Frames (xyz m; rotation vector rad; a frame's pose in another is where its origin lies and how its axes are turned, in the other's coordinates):
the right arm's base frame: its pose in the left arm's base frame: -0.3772 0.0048 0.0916 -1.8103 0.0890 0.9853
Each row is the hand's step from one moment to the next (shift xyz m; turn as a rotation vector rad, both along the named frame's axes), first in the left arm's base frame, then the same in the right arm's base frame.
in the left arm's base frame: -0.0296 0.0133 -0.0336 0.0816 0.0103 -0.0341
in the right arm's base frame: 0.0073 0.0328 0.0324 0.0801 -0.0184 -0.0343
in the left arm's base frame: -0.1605 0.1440 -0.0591 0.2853 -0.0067 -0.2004
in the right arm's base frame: -0.0148 0.0528 0.2168 0.3175 0.0161 -0.1432
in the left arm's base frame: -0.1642 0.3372 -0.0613 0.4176 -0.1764 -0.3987
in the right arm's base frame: 0.0547 -0.0346 0.3745 0.4730 0.1801 -0.3291
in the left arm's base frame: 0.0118 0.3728 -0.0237 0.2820 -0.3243 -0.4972
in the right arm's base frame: 0.1595 -0.1632 0.2960 0.3938 0.3874 -0.3560
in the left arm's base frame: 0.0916 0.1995 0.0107 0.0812 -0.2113 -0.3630
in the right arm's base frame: 0.1264 -0.1453 0.1058 0.2144 0.3303 -0.1672
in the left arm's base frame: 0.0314 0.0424 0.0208 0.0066 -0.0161 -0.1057
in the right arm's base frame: 0.0226 -0.0503 0.0130 0.0677 0.0830 -0.0023
